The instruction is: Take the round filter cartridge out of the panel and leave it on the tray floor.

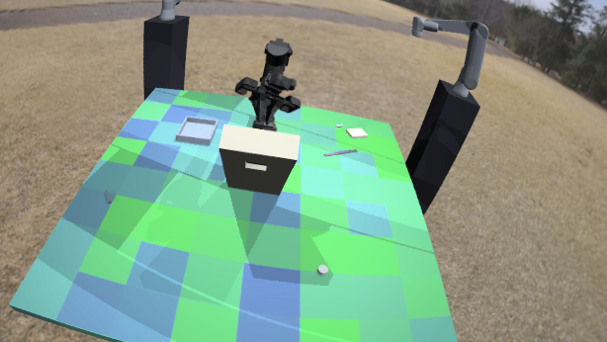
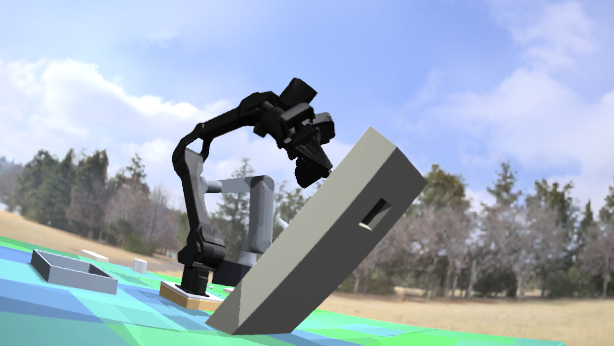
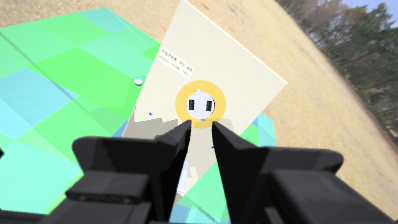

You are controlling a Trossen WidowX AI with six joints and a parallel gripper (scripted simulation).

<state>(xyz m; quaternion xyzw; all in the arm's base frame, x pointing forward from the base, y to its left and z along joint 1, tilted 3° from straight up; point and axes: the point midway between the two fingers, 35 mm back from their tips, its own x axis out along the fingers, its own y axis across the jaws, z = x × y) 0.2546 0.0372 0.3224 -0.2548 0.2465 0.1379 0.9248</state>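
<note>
The filter cartridge lies 6 cm ahead of my gripper tip, 1 cm to the left of it and 4 cm below it. Also, from my gripper tip: tray (33 cm behind, 33 cm to the right, 31 cm below).
</note>
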